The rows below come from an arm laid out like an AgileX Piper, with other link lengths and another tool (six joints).
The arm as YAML. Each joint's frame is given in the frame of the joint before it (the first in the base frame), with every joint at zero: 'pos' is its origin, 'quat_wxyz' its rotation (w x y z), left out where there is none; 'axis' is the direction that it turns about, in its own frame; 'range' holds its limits. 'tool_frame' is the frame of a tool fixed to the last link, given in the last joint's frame.
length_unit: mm
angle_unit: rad
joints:
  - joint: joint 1
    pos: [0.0, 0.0, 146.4]
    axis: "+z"
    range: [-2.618, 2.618]
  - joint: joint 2
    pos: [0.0, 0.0, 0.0]
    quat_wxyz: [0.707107, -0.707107, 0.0, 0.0]
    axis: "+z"
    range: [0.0, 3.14]
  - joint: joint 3
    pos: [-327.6, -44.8, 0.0]
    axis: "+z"
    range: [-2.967, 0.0]
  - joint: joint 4
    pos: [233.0, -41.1, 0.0]
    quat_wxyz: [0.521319, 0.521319, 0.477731, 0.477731]
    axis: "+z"
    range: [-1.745, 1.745]
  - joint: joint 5
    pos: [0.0, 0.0, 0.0]
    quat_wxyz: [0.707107, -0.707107, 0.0, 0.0]
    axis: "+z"
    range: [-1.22, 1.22]
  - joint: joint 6
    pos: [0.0, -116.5, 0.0]
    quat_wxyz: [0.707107, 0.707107, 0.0, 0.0]
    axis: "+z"
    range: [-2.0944, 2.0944]
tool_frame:
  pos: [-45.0, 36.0, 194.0]
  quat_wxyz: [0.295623, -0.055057, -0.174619, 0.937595]
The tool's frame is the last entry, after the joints.
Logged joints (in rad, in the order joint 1, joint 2, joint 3, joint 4, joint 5, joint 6), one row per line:
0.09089 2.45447 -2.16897 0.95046 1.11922 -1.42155
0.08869 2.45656 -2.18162 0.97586 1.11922 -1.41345
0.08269 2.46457 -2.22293 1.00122 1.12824 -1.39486
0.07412 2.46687 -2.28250 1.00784 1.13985 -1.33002
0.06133 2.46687 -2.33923 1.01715 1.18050 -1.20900
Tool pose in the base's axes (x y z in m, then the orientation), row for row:
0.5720 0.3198 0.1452 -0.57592 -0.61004 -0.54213 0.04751
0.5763 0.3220 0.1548 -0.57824 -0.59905 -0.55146 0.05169
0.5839 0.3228 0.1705 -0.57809 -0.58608 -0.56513 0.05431
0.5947 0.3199 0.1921 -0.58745 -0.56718 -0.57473 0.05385
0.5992 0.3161 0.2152 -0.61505 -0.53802 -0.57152 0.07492
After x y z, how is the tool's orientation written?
As a quaternion, x y z w.
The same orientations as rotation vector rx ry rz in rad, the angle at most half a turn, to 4 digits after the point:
-1.7565 -1.8606 -1.6535
-1.7591 -1.8224 -1.6777
-1.7559 -1.7802 -1.7165
-1.7848 -1.7232 -1.7462
-1.8452 -1.6141 -1.7146

